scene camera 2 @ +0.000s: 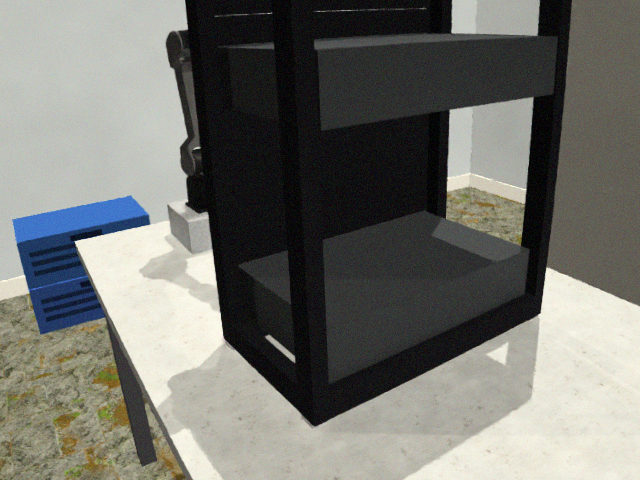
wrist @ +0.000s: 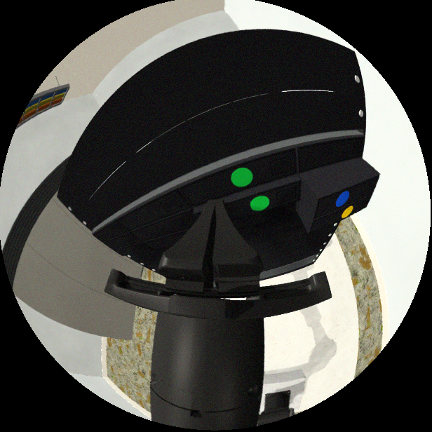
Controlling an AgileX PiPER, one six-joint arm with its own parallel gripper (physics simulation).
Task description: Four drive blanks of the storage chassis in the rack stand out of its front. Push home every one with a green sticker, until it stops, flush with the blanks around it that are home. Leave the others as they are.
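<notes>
In the wrist view, the storage chassis has two rows of dark blanks. The upper blank with a green sticker [wrist: 241, 177] looks flush with its neighbours. The lower blank with a green sticker [wrist: 259, 203] shows a thin strip of its top face, so it seems to stand out slightly. To its right, the blank with a blue sticker [wrist: 342, 198] stands far out, with its side face visible. The blank with a yellow sticker [wrist: 347, 211] is just below that one and also stands out. My gripper [wrist: 216, 207] is shut and empty, its tips before the lower green-stickered blank's left part; contact is unclear. Scene camera 2 hides the gripper and chassis front.
The black rack [scene camera 2: 305, 206] stands on the pale table [scene camera 2: 465, 413], holding an upper grey box [scene camera 2: 439, 77] and a lower grey box [scene camera 2: 423, 310]. Blue crates [scene camera 2: 56, 258] stand beyond the table's left edge. A grey-brown surface [scene camera 2: 604, 155] rises at the right.
</notes>
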